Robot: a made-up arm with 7 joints. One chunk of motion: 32 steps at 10 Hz.
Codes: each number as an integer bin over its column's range. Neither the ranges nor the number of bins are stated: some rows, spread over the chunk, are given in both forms.
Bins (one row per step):
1: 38 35 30 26 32 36 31
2: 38 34 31 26 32 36 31
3: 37 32 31 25 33 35 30
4: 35 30 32 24 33 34 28
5: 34 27 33 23 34 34 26
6: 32 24 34 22 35 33 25
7: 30 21 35 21 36 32 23
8: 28 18 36 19 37 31 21
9: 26 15 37 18 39 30 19
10: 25 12 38 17 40 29 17
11: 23 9 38 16 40 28 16
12: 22 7 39 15 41 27 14
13: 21 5 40 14 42 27 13
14: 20 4 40 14 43 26 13
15: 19 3 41 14 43 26 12
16: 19 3 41 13 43 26 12
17: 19 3 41 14 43 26 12
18: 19 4 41 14 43 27 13
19: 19 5 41 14 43 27 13
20: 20 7 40 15 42 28 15
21: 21 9 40 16 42 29 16
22: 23 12 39 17 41 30 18
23: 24 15 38 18 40 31 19
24: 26 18 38 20 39 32 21
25: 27 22 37 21 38 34 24
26: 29 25 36 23 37 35 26
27: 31 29 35 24 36 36 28
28: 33 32 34 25 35 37 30
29: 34 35 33 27 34 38 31
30: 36 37 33 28 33 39 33
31: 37 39 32 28 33 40 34
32: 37 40 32 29 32 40 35
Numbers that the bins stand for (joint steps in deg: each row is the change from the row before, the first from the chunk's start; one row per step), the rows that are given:
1: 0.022 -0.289 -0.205 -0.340 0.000 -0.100 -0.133
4: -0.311 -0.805 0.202 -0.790 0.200 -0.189 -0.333
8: -1.089 -2.043 1.014 -1.917 1.000 -0.322 -0.800
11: -1.644 -2.971 1.421 -2.594 1.600 -0.456 -1.133
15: -2.089 -3.590 2.030 -3.044 2.200 -0.544 -1.400
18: -2.089 -3.487 2.030 -3.044 2.200 -0.500 -1.333
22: -1.644 -2.662 1.624 -2.368 1.800 -0.367 -1.000
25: -1.200 -1.630 1.217 -1.467 1.200 -0.189 -0.600
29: -0.422 -0.289 0.405 -0.114 0.400 -0.011 -0.133
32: -0.089 0.227 0.202 0.337 0.000 0.078 0.133
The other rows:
2: 0.022 -0.392 -0.002 -0.340 0.000 -0.100 -0.133
3: -0.089 -0.598 -0.002 -0.565 0.200 -0.144 -0.200
5: -0.422 -1.114 0.405 -1.016 0.400 -0.189 -0.467
6: -0.644 -1.424 0.608 -1.241 0.600 -0.233 -0.533
7: -0.867 -1.733 0.811 -1.467 0.800 -0.278 -0.667
9: -1.311 -2.352 1.217 -2.143 1.400 -0.367 -0.933
10: -1.422 -2.662 1.421 -2.368 1.600 -0.411 -1.067
12: -1.756 -3.178 1.624 -2.819 1.800 -0.500 -1.267
13: -1.867 -3.384 1.827 -3.044 2.000 -0.500 -1.333
14: -1.978 -3.487 1.827 -3.044 2.200 -0.544 -1.333
16: -2.089 -3.590 2.030 -3.270 2.200 -0.544 -1.400
17: -2.089 -3.590 2.030 -3.044 2.200 -0.544 -1.400
19: -2.089 -3.384 2.030 -3.044 2.200 -0.500 -1.333
20: -1.978 -3.178 1.827 -2.819 2.000 -0.456 -1.200
21: -1.867 -2.971 1.827 -2.594 2.000 -0.411 -1.133
23: -1.533 -2.352 1.421 -2.143 1.600 -0.322 -0.933
24: -1.311 -2.043 1.421 -1.692 1.400 -0.278 -0.800
26: -0.978 -1.321 1.014 -1.016 1.000 -0.144 -0.467
27: -0.756 -0.908 0.811 -0.790 0.800 -0.100 -0.333
28: -0.533 -0.598 0.608 -0.565 0.600 -0.056 -0.200
30: -0.200 -0.083 0.405 0.111 0.200 0.033 0.000
31: -0.089 0.124 0.202 0.111 0.200 0.078 0.067

